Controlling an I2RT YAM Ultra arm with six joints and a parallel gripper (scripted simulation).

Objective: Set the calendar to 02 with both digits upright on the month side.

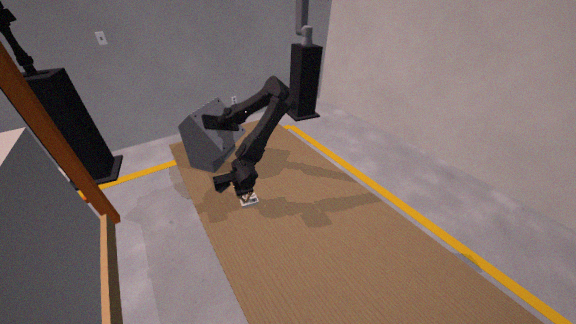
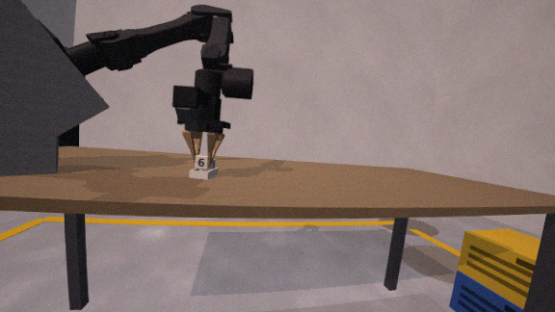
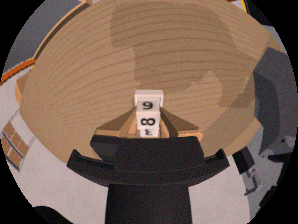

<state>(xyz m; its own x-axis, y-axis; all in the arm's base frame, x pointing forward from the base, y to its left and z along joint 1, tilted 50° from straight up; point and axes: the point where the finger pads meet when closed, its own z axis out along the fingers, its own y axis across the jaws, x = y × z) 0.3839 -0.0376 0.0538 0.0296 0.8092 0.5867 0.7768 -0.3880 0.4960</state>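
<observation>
Right now the small white tray is 30 mm below my hand and 20 mm to the left of it.
</observation>
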